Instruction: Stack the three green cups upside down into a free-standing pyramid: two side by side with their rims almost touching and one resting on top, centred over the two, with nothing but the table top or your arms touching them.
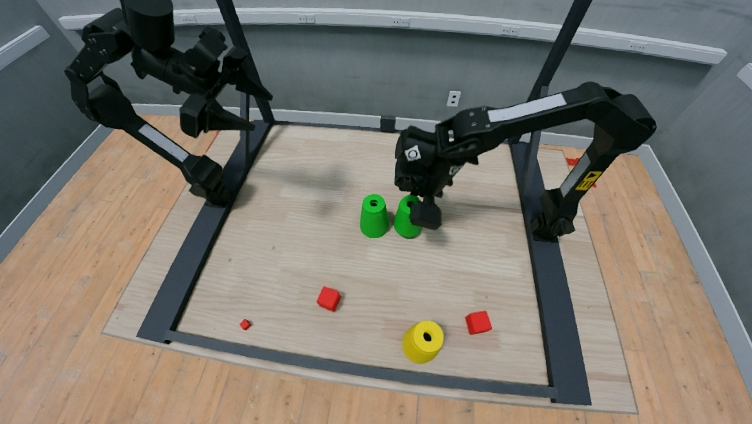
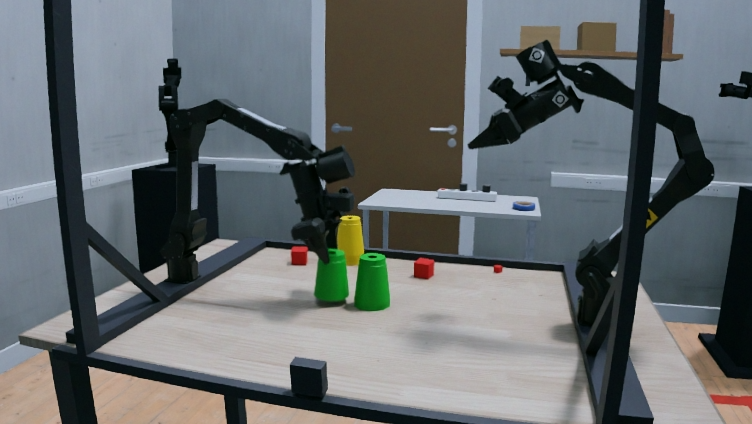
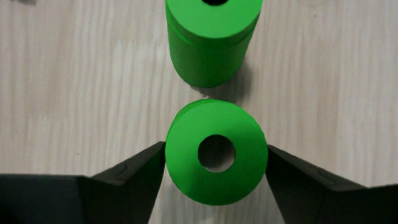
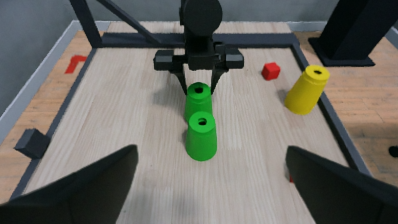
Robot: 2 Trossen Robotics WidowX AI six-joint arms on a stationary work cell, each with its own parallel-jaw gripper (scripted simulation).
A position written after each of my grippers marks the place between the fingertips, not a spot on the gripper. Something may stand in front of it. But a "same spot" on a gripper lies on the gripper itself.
my left gripper: image 1; image 2 331,260; image 3 214,150; image 4
my right gripper: image 1; image 2 470,146; image 4; not seen in image 3 (out of frame)
same spot on my left gripper: [image 1: 418,181] = [image 4: 211,41]
same spot on my right gripper: [image 4: 104,184] = [image 1: 256,87]
